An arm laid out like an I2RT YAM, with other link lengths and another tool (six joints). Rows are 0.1 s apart.
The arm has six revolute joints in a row. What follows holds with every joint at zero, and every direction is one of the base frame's. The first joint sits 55.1 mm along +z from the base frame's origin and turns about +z. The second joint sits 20.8 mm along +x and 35.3 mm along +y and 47.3 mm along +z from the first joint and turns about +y. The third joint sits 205.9 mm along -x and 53.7 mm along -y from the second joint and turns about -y. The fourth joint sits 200.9 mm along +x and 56.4 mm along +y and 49.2 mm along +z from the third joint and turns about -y. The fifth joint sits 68.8 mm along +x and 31.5 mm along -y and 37.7 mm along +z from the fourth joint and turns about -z. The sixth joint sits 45.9 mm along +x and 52.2 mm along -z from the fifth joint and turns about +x. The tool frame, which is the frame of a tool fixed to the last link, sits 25 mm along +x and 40 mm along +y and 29 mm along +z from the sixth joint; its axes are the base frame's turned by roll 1.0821, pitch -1.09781 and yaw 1.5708 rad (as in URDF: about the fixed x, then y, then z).
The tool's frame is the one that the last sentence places.
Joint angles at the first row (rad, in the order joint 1, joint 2, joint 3, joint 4, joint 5, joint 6):
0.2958, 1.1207, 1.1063, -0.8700, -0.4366, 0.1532
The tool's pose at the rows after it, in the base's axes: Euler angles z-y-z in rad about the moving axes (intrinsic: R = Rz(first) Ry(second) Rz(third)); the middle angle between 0 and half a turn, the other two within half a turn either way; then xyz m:
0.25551 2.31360 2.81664 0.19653 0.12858 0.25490
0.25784 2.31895 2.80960 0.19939 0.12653 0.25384
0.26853 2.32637 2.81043 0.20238 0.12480 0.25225
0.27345 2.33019 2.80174 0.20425 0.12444 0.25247
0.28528 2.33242 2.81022 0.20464 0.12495 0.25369
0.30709 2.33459 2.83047 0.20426 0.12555 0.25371
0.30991 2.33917 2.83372 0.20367 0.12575 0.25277
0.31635 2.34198 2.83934 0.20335 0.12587 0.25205
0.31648 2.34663 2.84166 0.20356 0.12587 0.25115
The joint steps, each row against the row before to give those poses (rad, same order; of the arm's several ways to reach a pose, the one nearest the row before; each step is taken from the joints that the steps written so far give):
-0.0171, 0.0184, 0.0140, -0.0133, -0.0102, -0.0244
-0.0180, 0.0179, 0.0109, -0.0095, -0.0113, -0.0255
-0.0173, 0.0202, 0.0087, -0.0069, -0.0169, -0.0243
-0.0072, 0.0172, 0.0167, -0.0125, -0.0054, -0.0206
0.0000, 0.0066, 0.0092, -0.0059, -0.0084, -0.0017
0.0000, 0.0016, -0.0027, 0.0023, -0.0163, 0.0024
0.0016, -0.0015, -0.0045, -0.0006, -0.0011, 0.0022
-0.0001, 0.0000, -0.0037, 0.0006, -0.0046, 0.0001
0.0001, 0.0014, -0.0023, 0.0001, -0.0002, 0.0023

